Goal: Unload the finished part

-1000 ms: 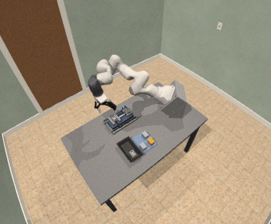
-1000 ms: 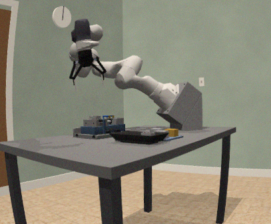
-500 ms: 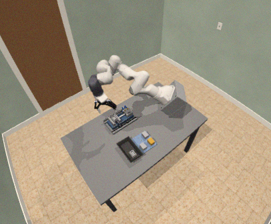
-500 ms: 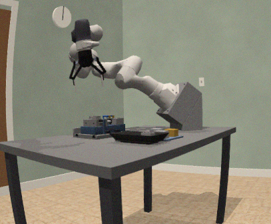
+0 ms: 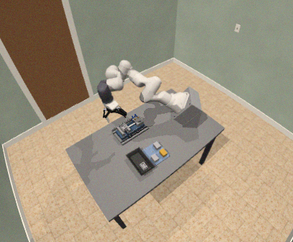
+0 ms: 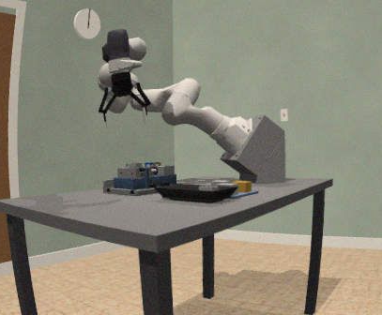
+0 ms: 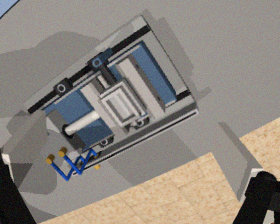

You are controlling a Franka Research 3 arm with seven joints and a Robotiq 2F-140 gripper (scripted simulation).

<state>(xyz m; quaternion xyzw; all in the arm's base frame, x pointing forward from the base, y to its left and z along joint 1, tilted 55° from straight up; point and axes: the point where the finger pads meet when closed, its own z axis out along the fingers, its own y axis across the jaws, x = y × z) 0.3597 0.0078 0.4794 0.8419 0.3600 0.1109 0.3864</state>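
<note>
Now: hand 18 cm above the screw rod, 14 cm past it and 3 cm to the right of it. The rest, counted from my hand: brass block (42 cm to the left, 23 cm below, 7 cm behind); then white block (38 cm to the left, 23 cm below, 2 cm ahead); then blue vise (22 cm below, 12 cm behind, 2 cm to the left).
</note>
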